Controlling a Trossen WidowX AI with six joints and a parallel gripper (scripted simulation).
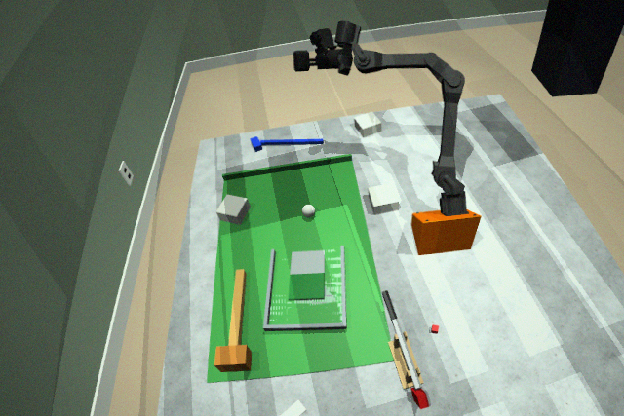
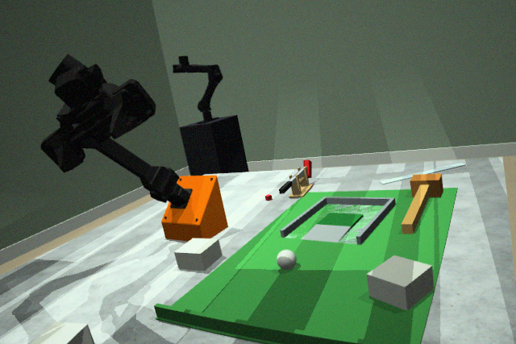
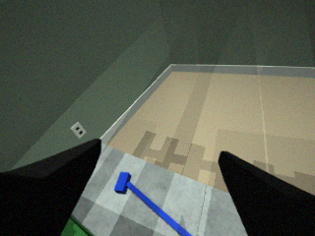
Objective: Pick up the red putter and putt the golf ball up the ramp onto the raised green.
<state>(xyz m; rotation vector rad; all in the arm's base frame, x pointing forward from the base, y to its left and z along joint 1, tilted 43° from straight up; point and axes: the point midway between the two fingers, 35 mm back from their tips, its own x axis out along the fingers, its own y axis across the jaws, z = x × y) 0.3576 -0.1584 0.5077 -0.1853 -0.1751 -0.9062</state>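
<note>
The small red cube lies 770 mm to the left of my gripper tip, 350 mm below it and 270 mm behind it. Round my gripper tip: blue putter (340 mm below, 140 mm ahead, 10 mm to the right); white golf ball (350 mm to the left, 330 mm below, 40 mm ahead).
</note>
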